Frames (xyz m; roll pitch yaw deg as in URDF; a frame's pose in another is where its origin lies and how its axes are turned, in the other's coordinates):
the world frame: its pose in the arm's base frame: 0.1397 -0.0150 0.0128 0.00 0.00 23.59
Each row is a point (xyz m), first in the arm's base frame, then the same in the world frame.
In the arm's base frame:
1: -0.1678 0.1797 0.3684
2: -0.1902 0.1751 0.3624
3: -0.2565 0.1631 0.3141
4: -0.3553 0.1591 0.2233
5: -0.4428 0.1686 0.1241
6: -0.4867 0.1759 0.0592
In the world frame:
1: -0.2039 0.3015 0.3556
2: -0.2263 0.3062 0.3496
3: -0.2918 0.3218 0.3013
4: -0.3840 0.3576 0.2105
5: -0.4603 0.4014 0.1113
6: -0.4977 0.4256 0.0464

